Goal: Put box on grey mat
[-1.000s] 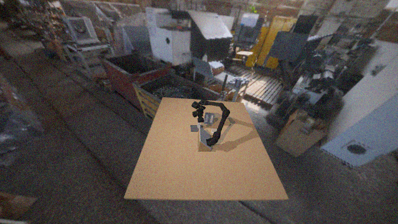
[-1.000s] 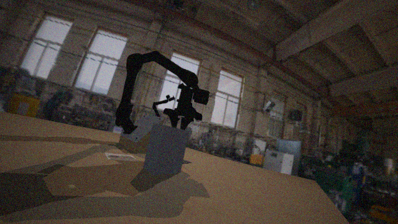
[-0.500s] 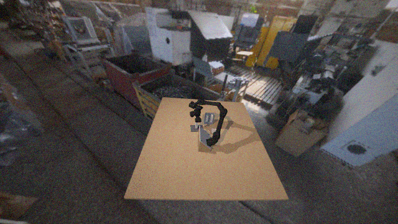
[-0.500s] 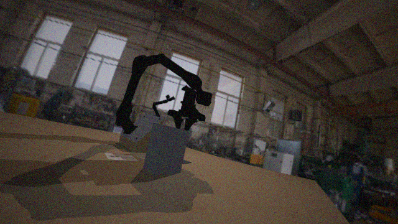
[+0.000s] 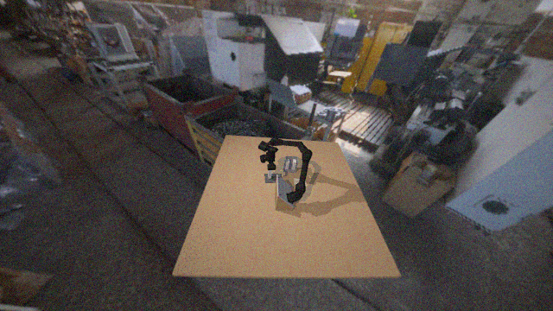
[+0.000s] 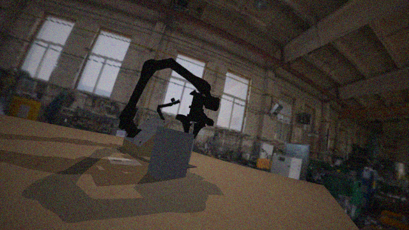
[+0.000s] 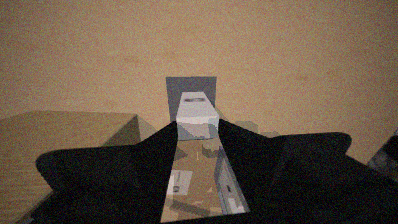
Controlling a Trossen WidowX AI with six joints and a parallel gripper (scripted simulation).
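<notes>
Now: the grey mat 130 mm below my gripper tip and 40 mm to the right of it. From my gripper tip the other things lie so: paper 260 mm to the right, 130 mm below, 60 mm behind.
</notes>
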